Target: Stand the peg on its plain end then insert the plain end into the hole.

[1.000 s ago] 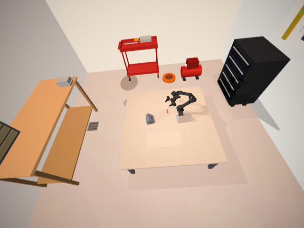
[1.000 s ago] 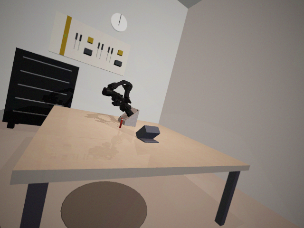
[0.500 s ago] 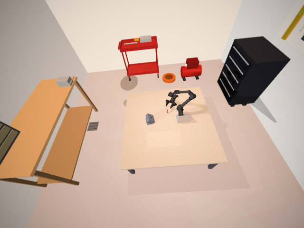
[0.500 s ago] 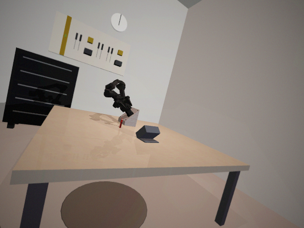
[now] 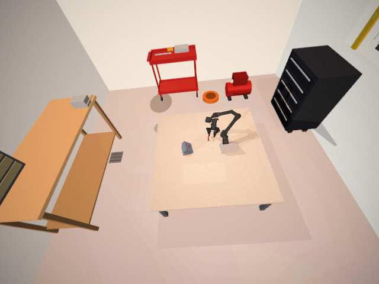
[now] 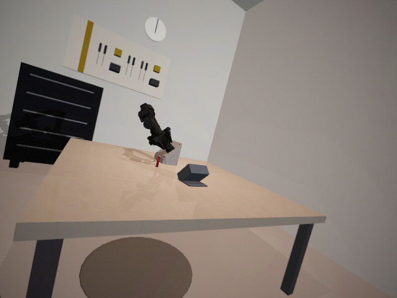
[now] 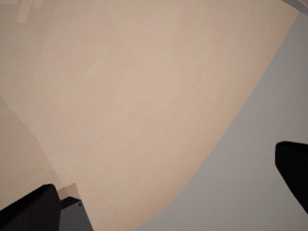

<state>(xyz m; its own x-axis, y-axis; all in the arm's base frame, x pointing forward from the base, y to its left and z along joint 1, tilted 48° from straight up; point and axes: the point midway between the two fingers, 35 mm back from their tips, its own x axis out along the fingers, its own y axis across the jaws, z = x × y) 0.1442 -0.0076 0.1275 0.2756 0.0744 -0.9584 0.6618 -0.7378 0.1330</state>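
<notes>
Right now the red peg is 30 mm ahead of my gripper tip, 50 mm to the right of it and 90 mm below it. Round my gripper tip: sloped panel: 290 mm ahead, 80 mm to the left, 100 mm below.
</notes>
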